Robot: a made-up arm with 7 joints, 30 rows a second.
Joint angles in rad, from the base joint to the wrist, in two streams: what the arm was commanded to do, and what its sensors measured. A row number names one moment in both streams.
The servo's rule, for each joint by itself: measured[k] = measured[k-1] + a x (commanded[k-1-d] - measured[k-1]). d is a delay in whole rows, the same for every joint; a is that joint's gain. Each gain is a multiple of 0.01, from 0.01 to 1. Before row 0 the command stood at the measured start. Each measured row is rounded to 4 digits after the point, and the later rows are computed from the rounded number. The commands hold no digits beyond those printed.
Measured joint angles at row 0:
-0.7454 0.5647 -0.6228 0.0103 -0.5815 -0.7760 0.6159
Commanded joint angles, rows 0 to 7:
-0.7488 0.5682 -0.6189 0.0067 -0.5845 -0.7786 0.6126
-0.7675 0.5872 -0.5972 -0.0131 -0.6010 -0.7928 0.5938
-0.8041 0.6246 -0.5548 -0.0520 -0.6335 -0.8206 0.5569
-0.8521 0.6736 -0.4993 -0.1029 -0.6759 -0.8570 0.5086
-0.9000 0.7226 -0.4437 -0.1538 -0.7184 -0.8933 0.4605
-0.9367 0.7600 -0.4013 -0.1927 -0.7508 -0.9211 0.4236
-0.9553 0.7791 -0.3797 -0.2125 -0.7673 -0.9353 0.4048
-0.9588 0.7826 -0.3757 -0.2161 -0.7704 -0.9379 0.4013
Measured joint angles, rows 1 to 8:
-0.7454 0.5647 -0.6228 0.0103 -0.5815 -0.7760 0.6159
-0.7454 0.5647 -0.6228 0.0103 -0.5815 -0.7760 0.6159
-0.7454 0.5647 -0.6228 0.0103 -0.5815 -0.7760 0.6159
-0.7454 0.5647 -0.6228 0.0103 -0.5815 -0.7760 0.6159
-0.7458 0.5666 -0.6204 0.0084 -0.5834 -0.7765 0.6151
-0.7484 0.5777 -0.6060 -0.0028 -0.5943 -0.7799 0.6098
-0.7551 0.6030 -0.5743 -0.0284 -0.6186 -0.7884 0.5966
-0.7667 0.6411 -0.5278 -0.0671 -0.6541 -0.8028 0.5746
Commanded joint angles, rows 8 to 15:
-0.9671 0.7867 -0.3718 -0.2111 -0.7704 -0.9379 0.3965
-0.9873 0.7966 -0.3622 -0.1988 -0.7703 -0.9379 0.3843
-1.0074 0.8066 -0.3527 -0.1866 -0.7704 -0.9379 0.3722
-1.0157 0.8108 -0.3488 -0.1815 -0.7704 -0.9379 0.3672
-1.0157 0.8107 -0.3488 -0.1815 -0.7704 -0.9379 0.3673
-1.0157 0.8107 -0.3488 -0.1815 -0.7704 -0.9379 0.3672
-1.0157 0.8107 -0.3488 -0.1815 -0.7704 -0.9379 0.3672
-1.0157 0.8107 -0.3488 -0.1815 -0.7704 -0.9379 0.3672
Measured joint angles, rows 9 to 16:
-0.7827 0.6851 -0.4757 -0.1122 -0.6940 -0.8218 0.5461
-0.8012 0.7255 -0.4296 -0.1541 -0.7292 -0.8427 0.5155
-0.8197 0.7544 -0.3987 -0.1845 -0.7528 -0.8621 0.4878
-0.8364 0.7696 -0.3844 -0.2009 -0.7637 -0.8780 0.4662
-0.8521 0.7788 -0.3766 -0.2062 -0.7679 -0.8906 0.4488
-0.8683 0.7884 -0.3677 -0.2024 -0.7694 -0.9005 0.4327
-0.8850 0.7982 -0.3584 -0.1942 -0.7700 -0.9084 0.4176
-0.9007 0.8050 -0.3524 -0.1876 -0.7702 -0.9146 0.4050

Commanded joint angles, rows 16 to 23:
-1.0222 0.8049 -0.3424 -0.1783 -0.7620 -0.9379 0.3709
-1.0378 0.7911 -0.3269 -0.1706 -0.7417 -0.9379 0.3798
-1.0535 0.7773 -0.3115 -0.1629 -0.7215 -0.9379 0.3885
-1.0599 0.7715 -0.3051 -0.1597 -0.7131 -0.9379 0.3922
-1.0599 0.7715 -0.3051 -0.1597 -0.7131 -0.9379 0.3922
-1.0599 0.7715 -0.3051 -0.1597 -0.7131 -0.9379 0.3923
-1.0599 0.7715 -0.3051 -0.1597 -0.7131 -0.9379 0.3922
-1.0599 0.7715 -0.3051 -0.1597 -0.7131 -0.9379 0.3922
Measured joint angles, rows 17 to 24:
-0.9145 0.8081 -0.3502 -0.1844 -0.7703 -0.9195 0.3956
-0.9266 0.8095 -0.3493 -0.1829 -0.7704 -0.9234 0.3885
-0.9373 0.8101 -0.3490 -0.1822 -0.7704 -0.9264 0.3832
-0.9467 0.8104 -0.3489 -0.1818 -0.7704 -0.9288 0.3792
-0.9558 0.8074 -0.3449 -0.1800 -0.7652 -0.9307 0.3771
-0.9656 0.7986 -0.3337 -0.1751 -0.7506 -0.9322 0.3778
-0.9761 0.7871 -0.3199 -0.1688 -0.7326 -0.9334 0.3805
-0.9862 0.7787 -0.3107 -0.1641 -0.7205 -0.9343 0.3834

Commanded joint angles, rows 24 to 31:
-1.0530 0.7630 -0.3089 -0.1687 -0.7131 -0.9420 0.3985
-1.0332 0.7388 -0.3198 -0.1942 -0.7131 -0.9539 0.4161
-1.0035 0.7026 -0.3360 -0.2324 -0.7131 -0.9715 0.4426
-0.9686 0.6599 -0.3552 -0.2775 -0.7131 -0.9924 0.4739
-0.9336 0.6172 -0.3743 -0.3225 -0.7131 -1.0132 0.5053
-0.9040 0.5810 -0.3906 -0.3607 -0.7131 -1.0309 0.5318
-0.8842 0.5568 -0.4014 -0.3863 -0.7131 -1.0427 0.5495
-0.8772 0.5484 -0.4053 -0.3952 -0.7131 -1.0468 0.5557
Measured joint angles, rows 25 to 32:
-0.9950 0.7748 -0.3072 -0.1618 -0.7159 -0.9351 0.3856
-1.0028 0.7730 -0.3059 -0.1607 -0.7142 -0.9357 0.3873
-1.0097 0.7722 -0.3054 -0.1602 -0.7135 -0.9362 0.3885
-1.0157 0.7718 -0.3052 -0.1599 -0.7133 -0.9366 0.3894
-1.0202 0.7670 -0.3075 -0.1645 -0.7132 -0.9377 0.3917
-1.0218 0.7518 -0.3151 -0.1799 -0.7131 -0.9411 0.3978
-1.0196 0.7252 -0.3281 -0.2072 -0.7131 -0.9475 0.4090
-1.0135 0.6899 -0.3449 -0.2438 -0.7131 -0.9569 0.4252

